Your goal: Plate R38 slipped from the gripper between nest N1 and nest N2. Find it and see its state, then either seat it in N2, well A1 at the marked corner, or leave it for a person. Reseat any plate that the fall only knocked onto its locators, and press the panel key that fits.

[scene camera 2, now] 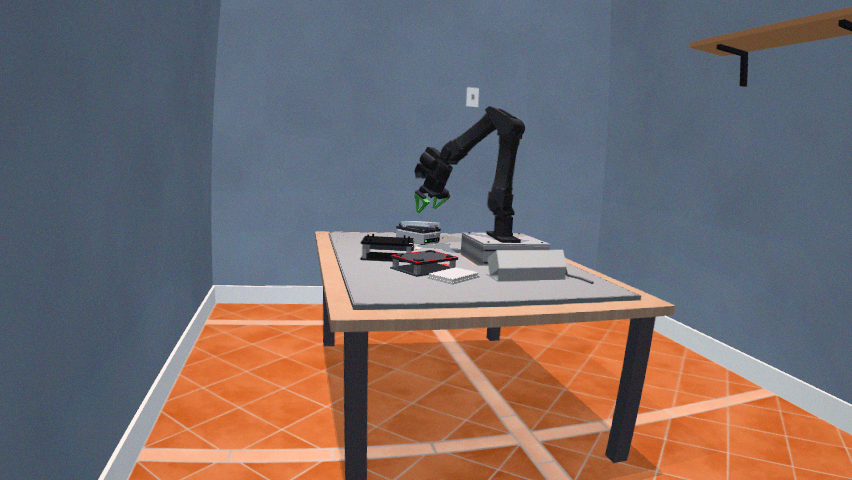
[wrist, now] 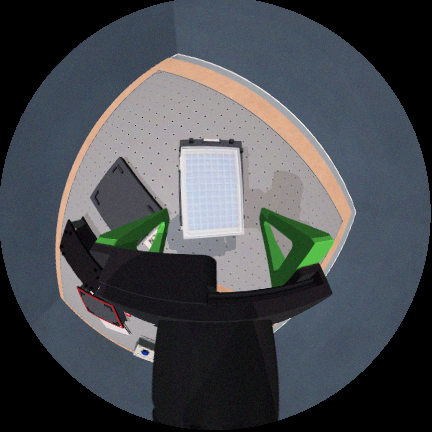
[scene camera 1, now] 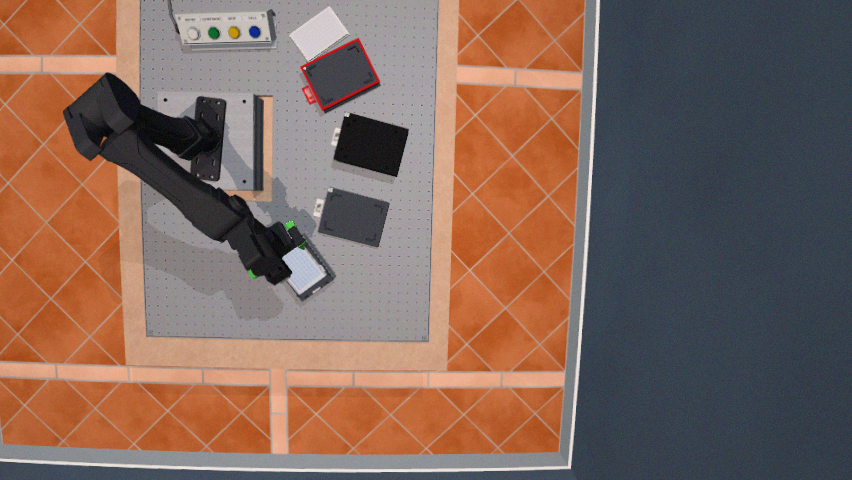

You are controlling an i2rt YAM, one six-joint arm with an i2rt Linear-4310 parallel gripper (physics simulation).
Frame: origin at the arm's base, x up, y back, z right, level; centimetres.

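Seen in the pictures: gripper, between the fingertips: (scene camera 2: 425, 210) (wrist: 213, 212) (scene camera 1: 286, 259); arm's base, origin of its link: (scene camera 2: 502, 238) (scene camera 1: 208, 139).
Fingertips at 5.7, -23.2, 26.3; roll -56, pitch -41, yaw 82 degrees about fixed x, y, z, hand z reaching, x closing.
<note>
Offsets run from my fingertips to a thing's top centre, as dx, dy, dz. Level surfaces: height alone.
My gripper (scene camera 1: 281, 257) (scene camera 2: 428, 208) (wrist: 213, 212) is open and empty above a clear-rimmed plate @[-4.1, -1.4, +2.1] (scene camera 1: 305, 270) (scene camera 2: 420, 224) (wrist: 212, 192) with pale blue wells. That plate rests on a dark-topped device (scene camera 1: 327, 277) (scene camera 2: 424, 236) (wrist: 210, 143); whether it sits fully level is too small to tell. A white plate @[-11.2, +0.5, -56.8] (scene camera 1: 319, 33) (scene camera 2: 453, 274) lies on the table top beside the red-edged nest @[-8.0, -6.5, -46.6] (scene camera 1: 341, 74) (scene camera 2: 424, 256) (wrist: 101, 308). The black nest @[-5.7, -16.4, -30.2] (scene camera 1: 370, 144) (scene camera 2: 387, 242) and dark grey nest @[-10.2, -13.7, -11.2] (scene camera 1: 353, 217) (wrist: 122, 192) bear no visible plate. Nest numbers are not clearly readable.
The key panel @[-4.2, +22.6, -54.7] (scene camera 1: 226, 29) (scene camera 2: 527, 265) has white, green, yellow and blue keys at the top of the overhead view. The arm's base block (scene camera 1: 241, 143) (scene camera 2: 476, 250) stands beside the nests. The perforated grey board @[dx -12.6] (scene camera 1: 381, 298) lies on the wooden table @[dx -13.9] (scene camera 1: 286, 356).
</note>
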